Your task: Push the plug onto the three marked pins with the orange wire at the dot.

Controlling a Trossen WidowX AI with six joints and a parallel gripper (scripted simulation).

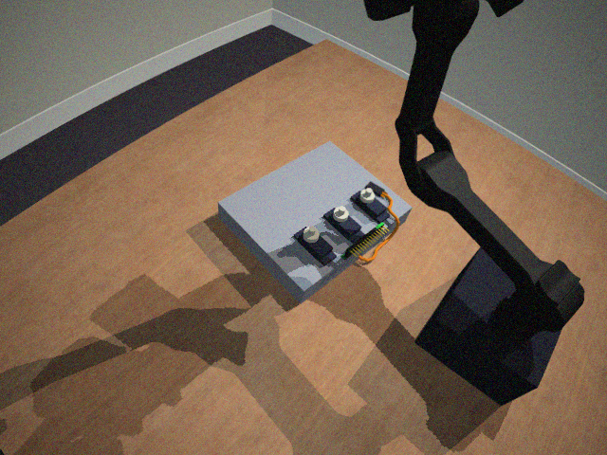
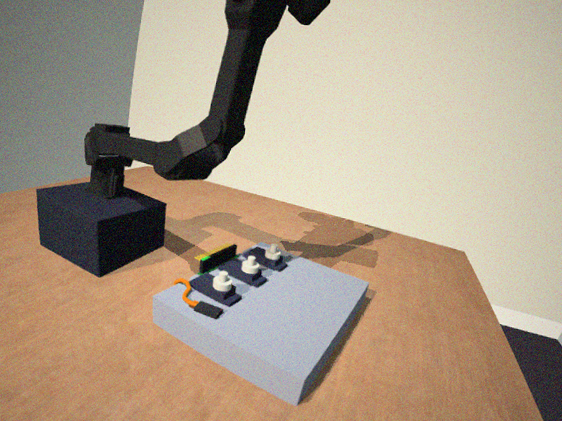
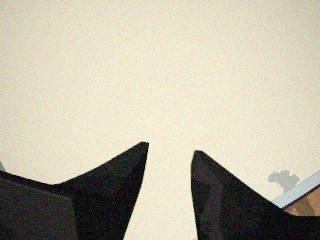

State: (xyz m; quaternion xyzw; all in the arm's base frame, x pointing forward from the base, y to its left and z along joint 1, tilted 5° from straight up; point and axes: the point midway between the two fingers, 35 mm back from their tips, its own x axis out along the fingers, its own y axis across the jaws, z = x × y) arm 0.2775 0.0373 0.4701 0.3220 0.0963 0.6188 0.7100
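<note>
Right now the green mark is 40 mm behind my gripper tip, 170 mm to the right of it and 490 mm below it. Also, from my gripper tip: pin strip: 30 mm behind, 130 mm to the right, 500 mm below; grey holder block: 120 mm ahead, 180 mm to the right, 540 mm below.
</note>
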